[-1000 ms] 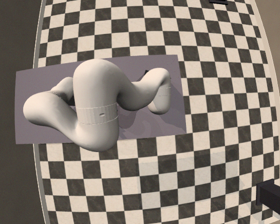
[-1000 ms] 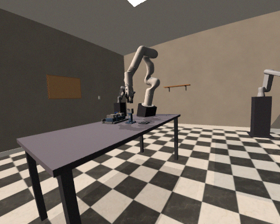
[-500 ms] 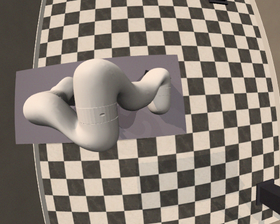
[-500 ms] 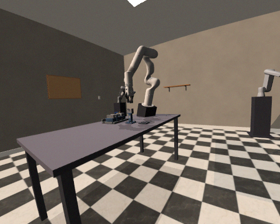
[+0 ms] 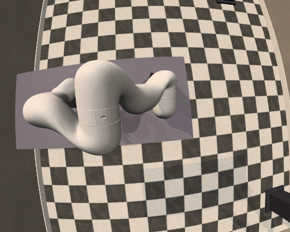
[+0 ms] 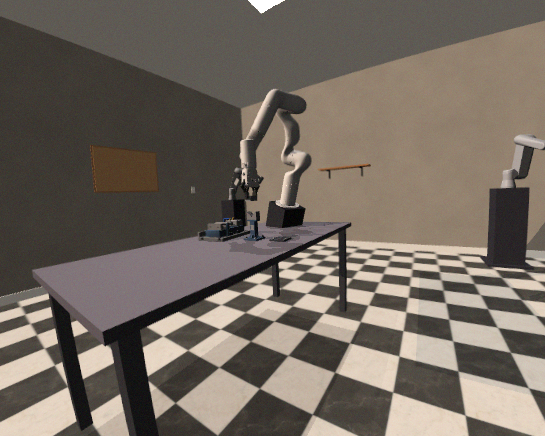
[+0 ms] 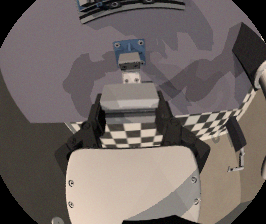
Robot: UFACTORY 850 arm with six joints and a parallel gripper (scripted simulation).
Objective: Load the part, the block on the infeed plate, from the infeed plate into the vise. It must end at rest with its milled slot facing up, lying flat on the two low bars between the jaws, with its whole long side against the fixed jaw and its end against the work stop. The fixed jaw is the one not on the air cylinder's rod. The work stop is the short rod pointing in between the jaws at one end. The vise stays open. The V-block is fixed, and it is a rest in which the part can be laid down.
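Right now the air cylinder rod is 23 cm to the right of my hand, 17 cm below it and 3 cm behind it. Also, from my hand: vise (23 cm to the right, 21 cm below, 1 cm behind); then part (right at my hand).
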